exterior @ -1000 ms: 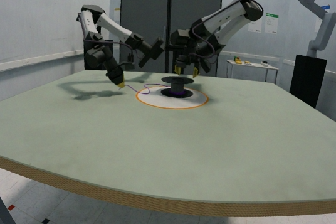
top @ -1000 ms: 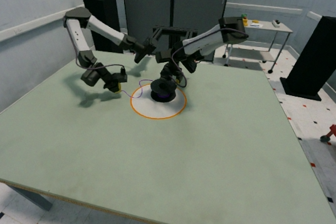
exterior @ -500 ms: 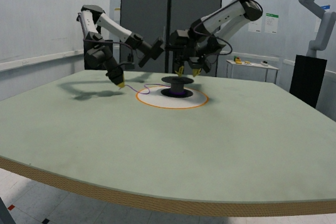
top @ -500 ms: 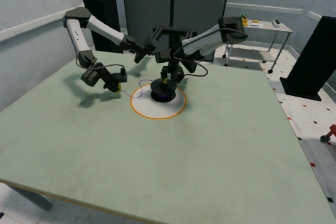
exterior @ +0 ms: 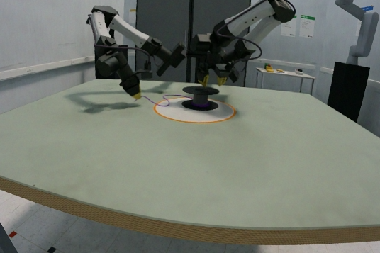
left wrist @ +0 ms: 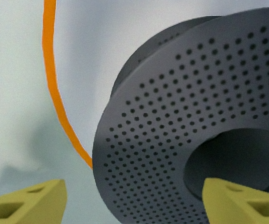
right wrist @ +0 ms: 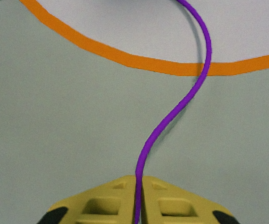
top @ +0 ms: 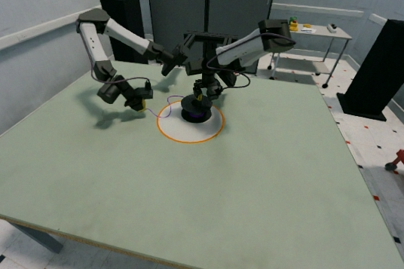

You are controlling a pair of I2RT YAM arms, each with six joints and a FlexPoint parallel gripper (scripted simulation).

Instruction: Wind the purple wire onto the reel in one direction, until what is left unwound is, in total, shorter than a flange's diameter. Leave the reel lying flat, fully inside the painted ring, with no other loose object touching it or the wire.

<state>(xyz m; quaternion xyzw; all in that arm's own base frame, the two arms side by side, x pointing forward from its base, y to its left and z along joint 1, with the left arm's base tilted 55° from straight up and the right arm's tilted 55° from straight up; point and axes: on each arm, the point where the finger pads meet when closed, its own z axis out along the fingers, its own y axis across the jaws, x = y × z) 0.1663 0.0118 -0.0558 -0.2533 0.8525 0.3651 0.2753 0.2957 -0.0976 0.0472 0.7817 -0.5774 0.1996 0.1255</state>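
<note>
Right now the black reel is 30 mm ahead of my left hand, 40 mm to the right of it and 50 mm below it. From my left hand the other things lie so: orange ring (80 mm ahead, 50 mm to the right, 80 mm below).
</note>
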